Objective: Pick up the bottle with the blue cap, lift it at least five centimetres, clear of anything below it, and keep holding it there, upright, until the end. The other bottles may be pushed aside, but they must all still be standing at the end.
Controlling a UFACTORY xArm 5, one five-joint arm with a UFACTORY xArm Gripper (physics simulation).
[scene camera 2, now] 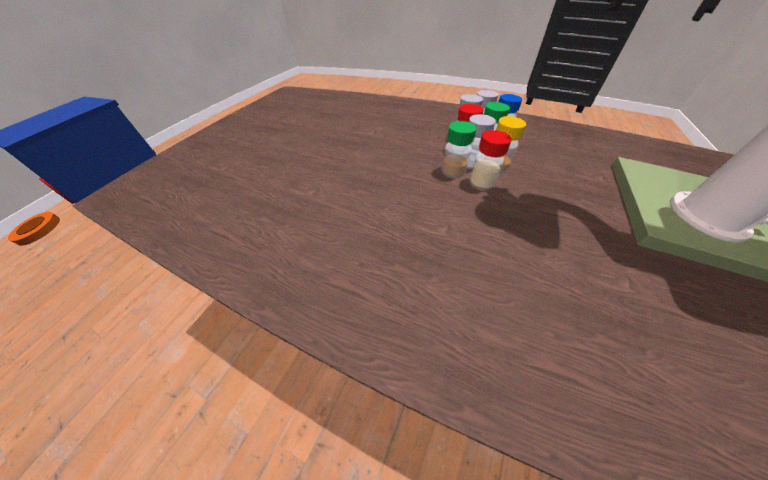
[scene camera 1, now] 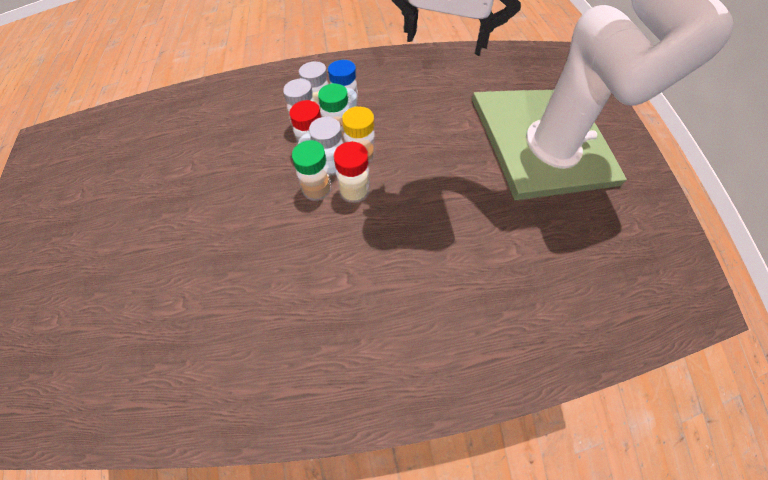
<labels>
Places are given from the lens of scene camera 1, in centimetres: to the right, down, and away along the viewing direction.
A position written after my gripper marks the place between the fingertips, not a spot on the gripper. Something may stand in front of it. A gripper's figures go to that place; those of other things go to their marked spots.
my gripper [scene camera 1: 444, 43]: 8, -26, 47
green-capped bottle [scene camera 1: 333, 98]: -9, -26, 67
</labels>
